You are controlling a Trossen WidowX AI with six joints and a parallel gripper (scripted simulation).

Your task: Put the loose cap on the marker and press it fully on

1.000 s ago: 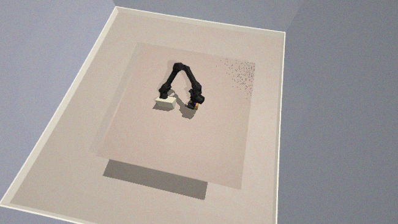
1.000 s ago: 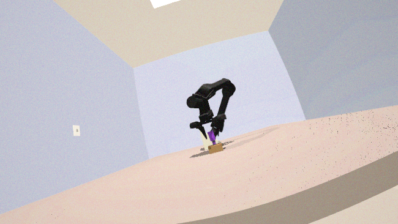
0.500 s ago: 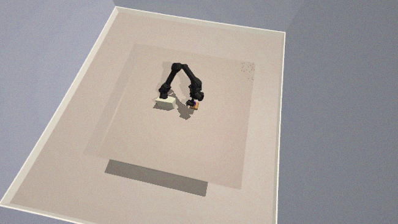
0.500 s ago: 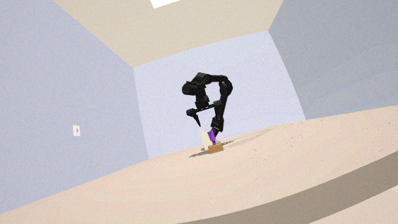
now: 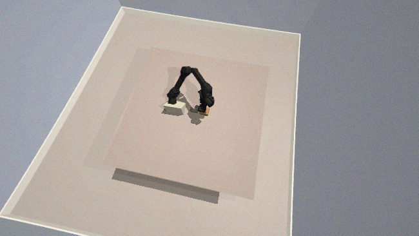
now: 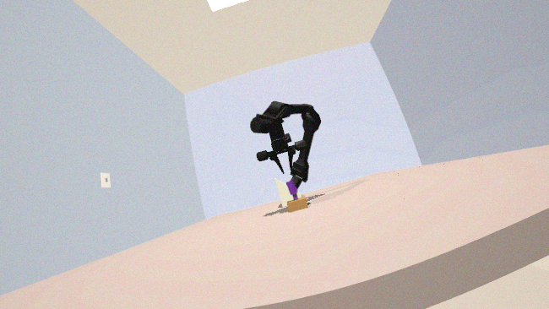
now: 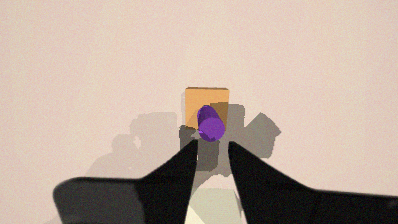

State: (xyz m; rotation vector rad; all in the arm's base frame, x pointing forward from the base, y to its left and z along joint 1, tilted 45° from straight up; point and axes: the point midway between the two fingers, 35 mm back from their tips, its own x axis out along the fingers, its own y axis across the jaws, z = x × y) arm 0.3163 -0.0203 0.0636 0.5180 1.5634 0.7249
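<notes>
The purple cap lies 6 cm below my gripper tip. The rest, counted from my gripper tip: holder block: 12 cm below.
</notes>
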